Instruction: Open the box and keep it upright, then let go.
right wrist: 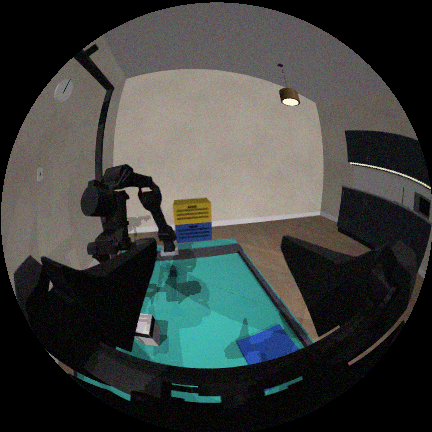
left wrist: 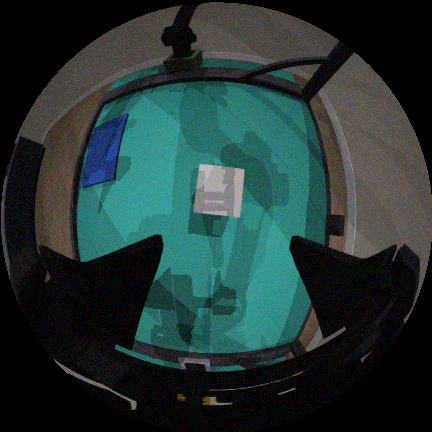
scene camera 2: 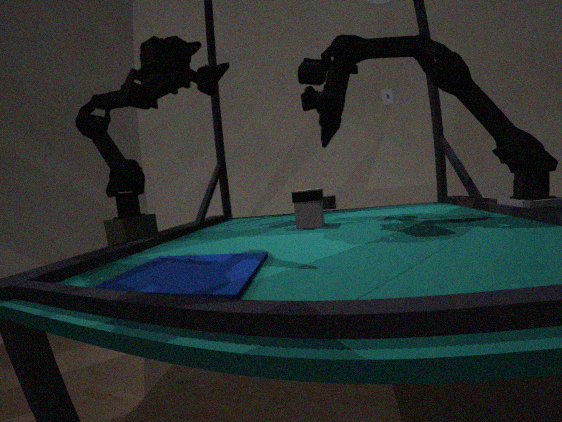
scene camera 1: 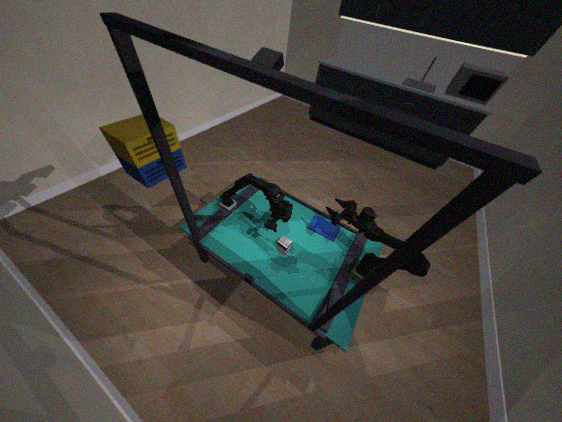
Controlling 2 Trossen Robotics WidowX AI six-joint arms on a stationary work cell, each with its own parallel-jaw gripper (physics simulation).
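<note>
A small whitish box stands upright on the teal table. Its dark-edged lid looks closed in scene camera 2. My left gripper is open and empty, pointing down above the box; in the left wrist view the box lies beyond the fingertips, between their lines. My right gripper is open and empty, raised well above the table and away from the box.
A flat blue panel lies near a table edge. A dark overhead frame with posts stands around the table. Yellow and blue crates stand on the floor beyond it.
</note>
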